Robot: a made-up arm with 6 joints.
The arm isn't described. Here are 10 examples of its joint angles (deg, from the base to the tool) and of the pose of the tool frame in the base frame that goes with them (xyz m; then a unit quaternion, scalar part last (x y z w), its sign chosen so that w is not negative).
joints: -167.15 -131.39 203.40 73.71 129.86 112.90
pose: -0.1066 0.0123 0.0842 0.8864 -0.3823 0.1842 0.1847
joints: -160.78 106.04 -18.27 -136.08 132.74 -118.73
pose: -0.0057 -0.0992 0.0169 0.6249 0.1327 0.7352 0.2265
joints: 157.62 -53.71 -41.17 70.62 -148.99 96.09
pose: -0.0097 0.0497 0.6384 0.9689 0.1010 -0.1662 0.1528
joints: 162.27 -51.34 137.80 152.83 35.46 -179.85
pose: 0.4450 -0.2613 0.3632 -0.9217 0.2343 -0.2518 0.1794
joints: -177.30 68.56 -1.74 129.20 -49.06 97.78
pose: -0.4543 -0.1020 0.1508 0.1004 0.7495 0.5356 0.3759
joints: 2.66 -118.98 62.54 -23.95 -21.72 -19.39
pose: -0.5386 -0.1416 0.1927 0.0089 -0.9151 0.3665 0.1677
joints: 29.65 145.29 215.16 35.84 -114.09 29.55
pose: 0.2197 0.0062 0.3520 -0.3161 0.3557 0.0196 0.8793
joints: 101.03 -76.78 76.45 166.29 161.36 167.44
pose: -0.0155 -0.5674 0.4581 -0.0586 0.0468 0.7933 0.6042
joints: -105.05 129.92 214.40 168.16 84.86 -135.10
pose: 0.0627 -0.2470 0.3971 -0.2544 0.2724 -0.6739 0.6379
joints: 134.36 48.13 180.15 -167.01 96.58 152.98
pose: -0.1163 -0.0587 0.7157 0.3965 0.1221 0.8267 0.3800
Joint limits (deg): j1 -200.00..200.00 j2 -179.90..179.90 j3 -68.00..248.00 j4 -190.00..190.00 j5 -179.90..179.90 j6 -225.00..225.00
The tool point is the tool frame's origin. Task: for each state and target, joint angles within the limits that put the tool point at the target. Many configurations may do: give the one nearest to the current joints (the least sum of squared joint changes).
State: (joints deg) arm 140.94 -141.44 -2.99 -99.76 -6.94 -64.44
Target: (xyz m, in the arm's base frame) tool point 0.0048 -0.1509 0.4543
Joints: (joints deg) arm 111.88 -116.03 -25.96 -113.98 -6.94 -64.44
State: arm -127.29 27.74 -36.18 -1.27 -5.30 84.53
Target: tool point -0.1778 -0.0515 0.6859
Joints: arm -122.36 -25.00 -3.80 15.76 -5.30 84.53
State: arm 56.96 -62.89 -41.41 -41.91 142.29 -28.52
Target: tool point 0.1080 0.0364 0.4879
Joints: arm 67.73 -53.58 -30.23 -47.45 142.29 -28.52
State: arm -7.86 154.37 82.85 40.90 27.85 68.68
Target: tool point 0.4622 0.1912 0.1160
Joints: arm 30.46 139.21 127.55 56.93 27.85 68.68
